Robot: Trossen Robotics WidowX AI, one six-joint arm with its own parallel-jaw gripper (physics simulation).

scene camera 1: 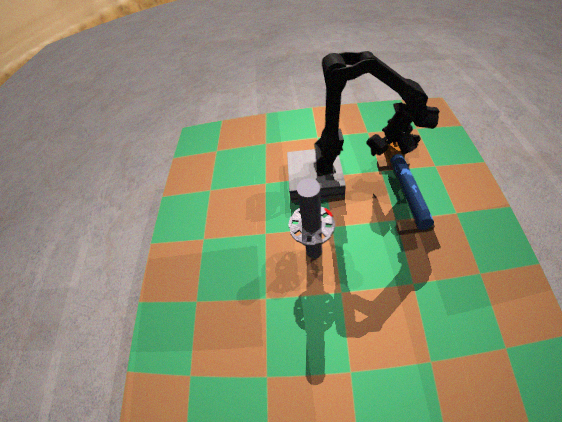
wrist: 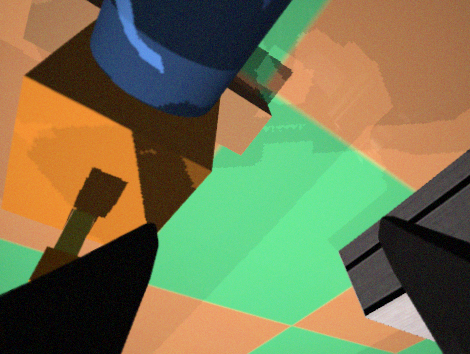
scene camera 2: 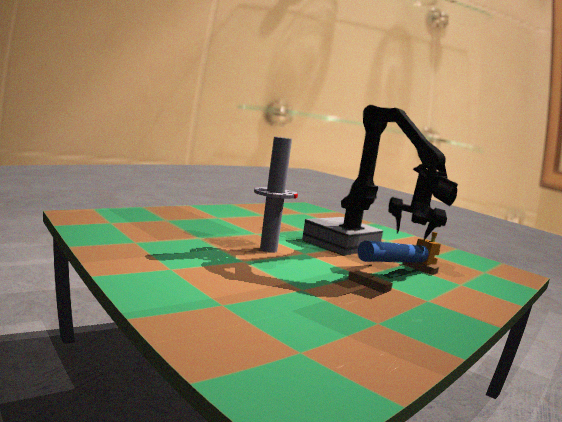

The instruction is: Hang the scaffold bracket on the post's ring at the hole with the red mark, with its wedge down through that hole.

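Observation:
The scaffold bracket is a blue tube with an orange head. It lies on its side across two low brown supports. Its wedge sticks out of the head. My gripper is open and empty, above and beside the head; in the wrist view the left fingertip overlaps the head's lower corner. The grey post stands upright with a holed ring bearing a red mark.
The arm's grey base block stands between the post and the bracket's head end, towards the rear. The checkered table top has shadows of the arm and post across it.

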